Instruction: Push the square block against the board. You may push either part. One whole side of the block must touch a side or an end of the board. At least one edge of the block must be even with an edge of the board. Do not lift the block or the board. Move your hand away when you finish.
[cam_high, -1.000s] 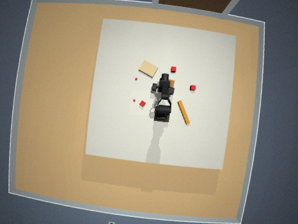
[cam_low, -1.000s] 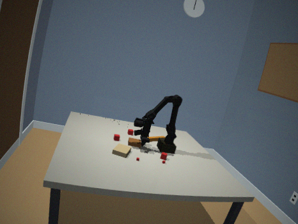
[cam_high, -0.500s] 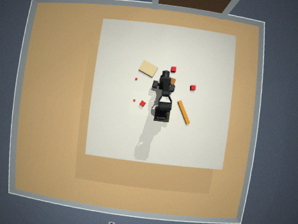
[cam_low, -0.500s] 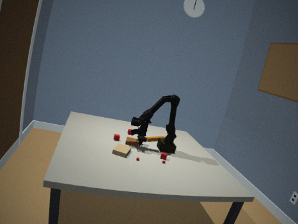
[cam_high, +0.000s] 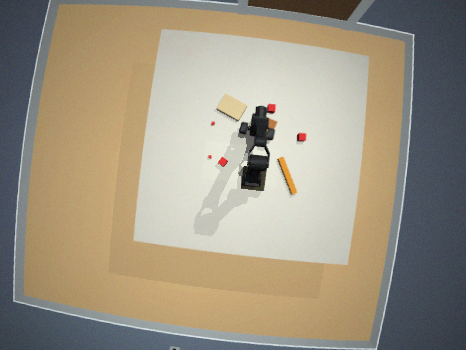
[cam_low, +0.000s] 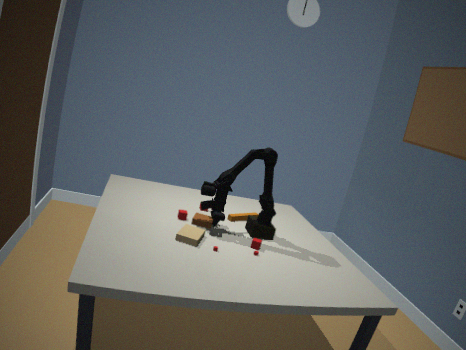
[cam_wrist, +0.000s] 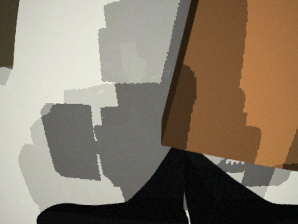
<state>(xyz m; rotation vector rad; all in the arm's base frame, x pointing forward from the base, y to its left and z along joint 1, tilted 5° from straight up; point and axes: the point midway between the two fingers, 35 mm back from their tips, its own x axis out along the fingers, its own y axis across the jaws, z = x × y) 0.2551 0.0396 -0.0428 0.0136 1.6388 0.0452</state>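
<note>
My gripper tip is 5 cm to the left of the square brown block and 5 cm short of it. From my gripper tip the other things lie so: orange board 23 cm to the right, 19 cm behind; cream board 17 cm to the left, 11 cm ahead.
</note>
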